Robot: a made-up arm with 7 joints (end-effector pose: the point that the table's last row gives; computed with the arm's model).
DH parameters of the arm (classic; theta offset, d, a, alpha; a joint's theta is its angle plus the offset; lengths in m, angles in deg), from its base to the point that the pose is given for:
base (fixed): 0 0.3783 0.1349 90
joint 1: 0 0.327 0.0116 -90
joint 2: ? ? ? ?
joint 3: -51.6 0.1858 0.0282 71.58
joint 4: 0 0.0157 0.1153 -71.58
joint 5: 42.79 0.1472 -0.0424 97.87
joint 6: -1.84 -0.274 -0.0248 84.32
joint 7: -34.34 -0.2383 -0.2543 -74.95
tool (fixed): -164.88 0.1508 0 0
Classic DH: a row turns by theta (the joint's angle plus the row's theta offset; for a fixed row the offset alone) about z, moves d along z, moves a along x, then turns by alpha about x.
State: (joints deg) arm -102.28 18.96 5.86 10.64 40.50 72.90 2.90
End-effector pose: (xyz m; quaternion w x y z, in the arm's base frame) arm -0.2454 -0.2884 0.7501 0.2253 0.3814 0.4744 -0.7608
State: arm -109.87 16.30 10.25 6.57 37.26 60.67 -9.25
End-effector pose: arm -0.1720 -0.3400 0.8818 0.1752 0.2232 0.5634 -0.7760
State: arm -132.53 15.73 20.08 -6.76 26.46 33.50 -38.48
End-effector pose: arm 0.1713 -0.5703 0.9955 0.0026 0.0887 -0.7791 0.6205
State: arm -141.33 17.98 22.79 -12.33 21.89 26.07 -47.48
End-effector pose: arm 0.2686 -0.6714 0.9400 0.0779 0.1317 -0.8390 0.5221
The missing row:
joint 2: -90 -0.1869 0.0477 90
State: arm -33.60 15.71 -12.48 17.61 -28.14 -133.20 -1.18
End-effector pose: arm -0.3197 -0.6892 0.1909 0.0056 -0.0095 0.8216 0.5700
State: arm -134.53 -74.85 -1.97 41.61 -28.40 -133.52 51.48
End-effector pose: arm 0.4379 0.1549 0.7763 0.6797 -0.5476 -0.2519 0.4180
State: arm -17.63 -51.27 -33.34 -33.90 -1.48 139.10 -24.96
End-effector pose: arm 0.0303 -0.1505 0.2448 0.5161 -0.7080 0.4330 0.2119
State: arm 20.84 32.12 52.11 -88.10 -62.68 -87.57 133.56
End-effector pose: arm 0.6681 -0.6524 0.5712 0.4377 0.5602 -0.4450 0.5446
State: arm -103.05 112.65 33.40 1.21 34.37 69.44 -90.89
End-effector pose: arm -0.2167 -0.9415 0.1992 0.5102 0.2293 0.7846 -0.2673
